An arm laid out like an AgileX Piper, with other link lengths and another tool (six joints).
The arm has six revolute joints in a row. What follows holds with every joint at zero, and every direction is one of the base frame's.
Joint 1 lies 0.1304 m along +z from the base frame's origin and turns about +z.
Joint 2 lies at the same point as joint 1 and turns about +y.
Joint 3 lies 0.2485 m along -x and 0.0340 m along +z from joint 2 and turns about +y.
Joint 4 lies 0.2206 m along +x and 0.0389 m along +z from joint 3 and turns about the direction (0.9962, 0, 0.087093).
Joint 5 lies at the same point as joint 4 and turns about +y.
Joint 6 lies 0.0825 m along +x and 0.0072 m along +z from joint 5 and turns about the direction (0.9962, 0, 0.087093).
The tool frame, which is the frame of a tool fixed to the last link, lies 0.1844 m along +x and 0.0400 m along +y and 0.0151 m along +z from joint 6; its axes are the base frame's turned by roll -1.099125, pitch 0.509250 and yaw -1.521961 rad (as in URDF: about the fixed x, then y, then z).
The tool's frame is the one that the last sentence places.
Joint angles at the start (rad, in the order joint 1, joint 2, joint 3, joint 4, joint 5, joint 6):
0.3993 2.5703 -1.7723 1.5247 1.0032 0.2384
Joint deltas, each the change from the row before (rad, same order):
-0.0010 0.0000 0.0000 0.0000 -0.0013 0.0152
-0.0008 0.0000 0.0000 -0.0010 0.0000 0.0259
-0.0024 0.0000 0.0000 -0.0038 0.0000 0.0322
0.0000 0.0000 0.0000 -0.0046 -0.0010 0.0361
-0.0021 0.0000 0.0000 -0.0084 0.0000 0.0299
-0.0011 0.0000 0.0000 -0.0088 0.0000 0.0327
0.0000 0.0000 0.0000 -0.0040 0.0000 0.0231
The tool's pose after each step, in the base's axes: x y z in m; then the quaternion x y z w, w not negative. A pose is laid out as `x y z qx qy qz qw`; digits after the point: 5 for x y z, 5 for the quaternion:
0.41441 0.41560 0.02808 -0.05608 0.91601 0.39036 0.07353
0.41527 0.41492 0.02719 -0.04688 0.91708 0.39062 0.06465
0.41653 0.41340 0.02563 -0.03572 0.91853 0.39003 0.05387
0.41695 0.41272 0.02367 -0.02426 0.92002 0.38892 0.04155
0.41732 0.41117 0.02138 -0.01568 0.92155 0.38665 0.03156
0.41725 0.40997 0.01892 -0.00663 0.92301 0.38418 0.02046
0.41719 0.40950 0.01754 0.00025 0.92363 0.38307 0.01248

